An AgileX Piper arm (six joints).
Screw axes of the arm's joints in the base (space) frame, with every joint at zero. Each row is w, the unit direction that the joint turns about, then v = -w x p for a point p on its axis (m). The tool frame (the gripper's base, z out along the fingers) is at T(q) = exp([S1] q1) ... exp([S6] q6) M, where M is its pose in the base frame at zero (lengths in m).
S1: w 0 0 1 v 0 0 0
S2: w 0 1 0 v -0.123 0 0
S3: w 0 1 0 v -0.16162 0 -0.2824
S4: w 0.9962 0 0.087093 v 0 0.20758 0
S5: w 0 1 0 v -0.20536 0 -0.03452
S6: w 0.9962 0 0.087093 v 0 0.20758 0
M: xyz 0.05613 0 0.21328 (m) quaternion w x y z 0.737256 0 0.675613 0
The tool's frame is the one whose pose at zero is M.
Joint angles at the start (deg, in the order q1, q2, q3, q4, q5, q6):
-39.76, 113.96, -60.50, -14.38, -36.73, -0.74
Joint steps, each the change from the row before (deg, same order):
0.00, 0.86, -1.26, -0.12, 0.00, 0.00
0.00, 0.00, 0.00, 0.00, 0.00, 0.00
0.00, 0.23, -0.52, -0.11, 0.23, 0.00
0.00, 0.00, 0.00, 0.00, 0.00, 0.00
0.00, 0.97, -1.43, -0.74, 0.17, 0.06
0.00, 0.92, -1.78, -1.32, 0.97, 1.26
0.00, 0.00, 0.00, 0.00, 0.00, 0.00
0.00, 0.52, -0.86, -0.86, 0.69, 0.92
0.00, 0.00, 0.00, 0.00, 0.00, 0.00
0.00, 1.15, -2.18, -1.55, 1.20, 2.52
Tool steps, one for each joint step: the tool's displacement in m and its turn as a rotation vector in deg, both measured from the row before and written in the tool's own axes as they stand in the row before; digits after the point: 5 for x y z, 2 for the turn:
-0.00054, -0.00075, 0.00487, 0.01, -0.39, -0.16
0.00000, 0.00000, 0.00000, 0.00, 0.00, 0.00
-0.00070, -0.00039, 0.00170, -0.01, -0.05, -0.13
0.00000, 0.00000, 0.00000, 0.00, 0.00, 0.00
-0.00026, -0.00027, 0.00546, -0.34, -0.28, -0.61
-0.00105, -0.00036, 0.00604, -0.58, 0.14, 0.05
0.00000, 0.00000, 0.00000, 0.00, 0.00, 0.00
0.00041, 0.00007, 0.00306, -0.40, 0.37, 0.16
0.00000, 0.00000, 0.00000, 0.00, 0.00, 0.00
-0.00103, -0.00069, 0.00726, -0.59, 0.25, 1.05

